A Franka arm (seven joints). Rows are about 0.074 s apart.
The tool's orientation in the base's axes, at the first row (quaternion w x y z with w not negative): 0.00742, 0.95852, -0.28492, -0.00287
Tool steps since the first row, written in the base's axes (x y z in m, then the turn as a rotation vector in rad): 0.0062, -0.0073, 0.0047, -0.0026, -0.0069, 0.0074; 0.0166, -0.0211, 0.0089, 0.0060, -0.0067, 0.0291; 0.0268, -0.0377, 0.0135, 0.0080, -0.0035, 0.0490; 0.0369, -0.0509, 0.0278, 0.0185, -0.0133, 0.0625; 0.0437, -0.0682, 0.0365, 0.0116, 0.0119, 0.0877; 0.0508, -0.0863, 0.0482, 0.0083, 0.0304, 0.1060; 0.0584, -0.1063, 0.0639, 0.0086, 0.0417, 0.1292; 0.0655, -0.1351, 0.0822, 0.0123, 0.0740, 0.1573
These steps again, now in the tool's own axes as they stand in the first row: 0.0092, 0.0028, -0.0047, 0.0016, 0.0073, -0.0073; 0.0254, 0.0087, -0.0088, 0.0086, 0.0028, -0.0291; 0.0430, 0.0172, -0.0133, 0.0086, -0.0007, -0.0490; 0.0587, 0.0229, -0.0275, 0.0227, 0.0020, -0.0625; 0.0738, 0.0338, -0.0361, 0.0031, -0.0149, -0.0880; 0.0896, 0.0453, -0.0476, -0.0098, -0.0283, -0.1065; 0.1069, 0.0581, -0.0631, -0.0157, -0.0376, -0.1298; 0.1286, 0.0787, -0.0811, -0.0303, -0.0662, -0.1583
